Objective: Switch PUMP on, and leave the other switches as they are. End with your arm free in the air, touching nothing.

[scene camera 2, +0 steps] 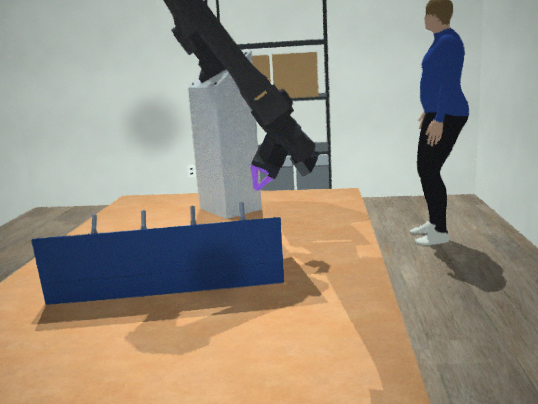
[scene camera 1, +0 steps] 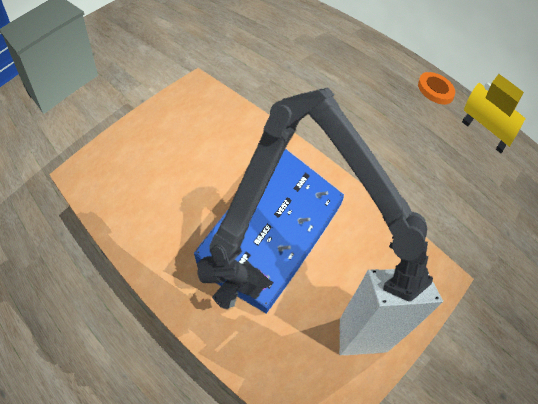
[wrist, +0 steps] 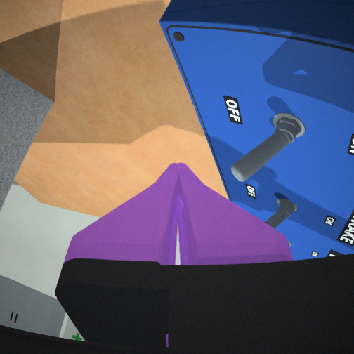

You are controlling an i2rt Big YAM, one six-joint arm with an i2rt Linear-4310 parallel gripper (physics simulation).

Labels:
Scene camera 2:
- my gripper: 256, 189
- blue switch panel: 99, 266
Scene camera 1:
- blue switch panel: 292, 193
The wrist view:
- my gripper: 177, 174
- blue switch panel: 247, 76

